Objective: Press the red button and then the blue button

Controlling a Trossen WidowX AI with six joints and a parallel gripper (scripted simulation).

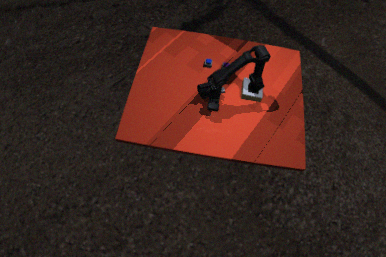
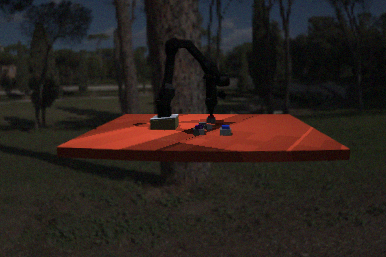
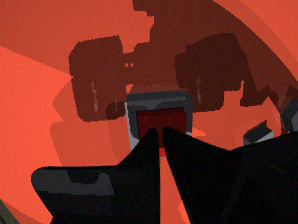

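My gripper tip is now 10 mm above the red button. From my gripper tip the other things lie so: purple button (310 mm to the right, 40 mm behind); then blue button (310 mm to the right, 70 mm ahead).
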